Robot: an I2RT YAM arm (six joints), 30 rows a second.
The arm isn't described. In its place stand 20 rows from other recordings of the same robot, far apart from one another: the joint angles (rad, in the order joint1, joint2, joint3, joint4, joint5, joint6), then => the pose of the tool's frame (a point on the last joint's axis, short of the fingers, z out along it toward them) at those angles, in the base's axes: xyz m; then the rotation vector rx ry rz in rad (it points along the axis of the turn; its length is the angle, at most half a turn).
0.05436, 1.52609, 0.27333, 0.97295, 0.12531, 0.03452 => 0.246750 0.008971 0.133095 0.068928 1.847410 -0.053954
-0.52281, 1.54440, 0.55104, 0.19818, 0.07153, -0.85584 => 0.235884 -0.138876 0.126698 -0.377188 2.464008 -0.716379
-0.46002, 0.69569, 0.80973, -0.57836, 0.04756, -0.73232 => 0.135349 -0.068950 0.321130 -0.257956 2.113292 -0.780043
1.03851, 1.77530, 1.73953, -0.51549, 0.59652, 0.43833 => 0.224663 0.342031 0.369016 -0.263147 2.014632 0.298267
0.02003, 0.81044, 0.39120, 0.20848, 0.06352, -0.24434 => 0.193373 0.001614 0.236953 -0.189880 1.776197 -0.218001
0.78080, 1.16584, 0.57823, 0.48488, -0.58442, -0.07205 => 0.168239 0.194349 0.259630 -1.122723 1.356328 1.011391
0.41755, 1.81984, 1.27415, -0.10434, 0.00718, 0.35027 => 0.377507 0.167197 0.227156 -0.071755 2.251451 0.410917
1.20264, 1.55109, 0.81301, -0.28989, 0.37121, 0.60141 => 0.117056 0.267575 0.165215 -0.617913 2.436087 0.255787
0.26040, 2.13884, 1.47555, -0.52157, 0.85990, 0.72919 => 0.421118 0.084289 0.142393 0.738925 2.202025 -0.718963
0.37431, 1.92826, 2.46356, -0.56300, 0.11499, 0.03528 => 0.375488 0.143115 0.534364 -0.181680 1.592587 0.226385
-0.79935, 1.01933, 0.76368, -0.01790, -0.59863, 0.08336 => 0.177139 -0.153377 0.306525 0.377159 1.756004 0.040939
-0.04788, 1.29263, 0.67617, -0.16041, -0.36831, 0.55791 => 0.258870 0.000428 0.199502 0.531843 2.324073 0.679782
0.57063, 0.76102, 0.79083, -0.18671, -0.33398, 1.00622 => 0.143697 0.106100 0.346029 0.145777 1.945561 1.399448
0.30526, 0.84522, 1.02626, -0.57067, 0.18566, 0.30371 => 0.169675 0.046576 0.372738 0.120561 1.956050 0.219404
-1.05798, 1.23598, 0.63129, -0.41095, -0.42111, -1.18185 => 0.123095 -0.188957 0.182422 -0.306611 2.485154 -0.408214
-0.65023, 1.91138, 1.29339, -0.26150, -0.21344, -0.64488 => 0.332490 -0.243407 0.185473 -0.087883 2.448078 -0.322605
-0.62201, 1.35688, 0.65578, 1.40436, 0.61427, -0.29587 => 0.206259 -0.173124 0.325962 0.742360 0.775620 -1.099127
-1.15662, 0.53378, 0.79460, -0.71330, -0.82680, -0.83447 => 0.065108 -0.083019 0.326079 -0.203195 1.894604 -0.526258
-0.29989, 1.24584, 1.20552, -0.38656, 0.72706, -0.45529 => 0.255260 -0.103698 0.372110 0.337397 2.058312 -1.197257
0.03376, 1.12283, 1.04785, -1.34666, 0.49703, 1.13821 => 0.170582 -0.011223 0.288808 1.464300 2.278574 -0.460651
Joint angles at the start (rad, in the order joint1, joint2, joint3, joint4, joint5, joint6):
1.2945 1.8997 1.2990 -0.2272 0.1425 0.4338
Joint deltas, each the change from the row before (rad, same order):
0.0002 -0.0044 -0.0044 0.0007 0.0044 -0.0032
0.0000 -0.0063 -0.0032 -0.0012 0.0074 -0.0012
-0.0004 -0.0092 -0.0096 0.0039 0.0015 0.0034
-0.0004 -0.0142 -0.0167 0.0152 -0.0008 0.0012
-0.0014 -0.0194 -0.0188 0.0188 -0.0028 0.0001
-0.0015 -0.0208 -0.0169 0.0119 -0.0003 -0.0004
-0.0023 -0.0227 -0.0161 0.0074 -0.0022 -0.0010
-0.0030 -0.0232 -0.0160 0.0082 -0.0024 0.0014
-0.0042 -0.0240 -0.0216 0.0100 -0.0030 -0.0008
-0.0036 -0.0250 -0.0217 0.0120 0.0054 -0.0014
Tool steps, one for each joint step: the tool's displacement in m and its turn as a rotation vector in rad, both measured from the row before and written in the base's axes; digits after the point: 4 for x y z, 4 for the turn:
-0.0002 -0.0010 0.0004 -0.0012 -0.0052 -0.0004
-0.0001 -0.0012 0.0014 0.0000 -0.0065 -0.0041
-0.0004 -0.0021 0.0009 0.0042 0.0000 -0.0039
-0.0006 -0.0027 0.0015 0.0128 -0.0022 -0.0007
-0.0005 -0.0033 0.0030 0.0192 -0.0033 0.0005
-0.0005 -0.0038 0.0036 0.0151 -0.0044 -0.0010
-0.0004 -0.0043 0.0041 0.0135 -0.0031 0.0000
-0.0001 -0.0044 0.0043 0.0157 -0.0018 -0.0022
0.0000 -0.0053 0.0028 0.0122 -0.0021 -0.0014
0.0000 -0.0054 0.0032 0.0131 -0.0088 -0.0067

